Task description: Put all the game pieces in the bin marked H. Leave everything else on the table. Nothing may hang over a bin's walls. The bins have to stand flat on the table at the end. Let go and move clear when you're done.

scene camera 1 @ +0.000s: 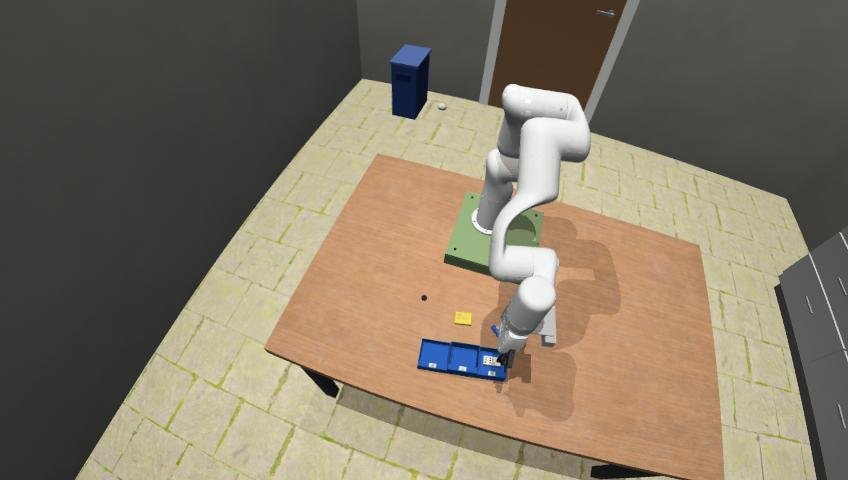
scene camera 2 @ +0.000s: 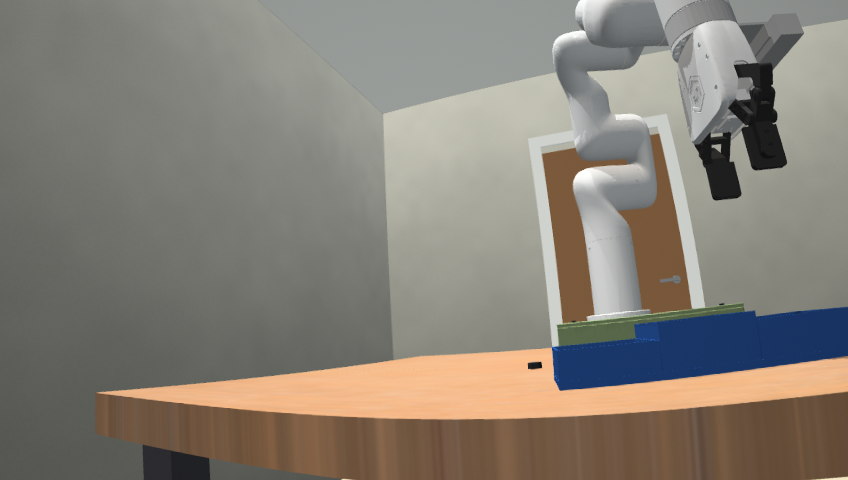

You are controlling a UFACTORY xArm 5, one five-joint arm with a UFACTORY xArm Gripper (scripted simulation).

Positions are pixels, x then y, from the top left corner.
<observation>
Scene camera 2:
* my gripper: 746, 184
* three joined blue bins: 707, 345
</observation>
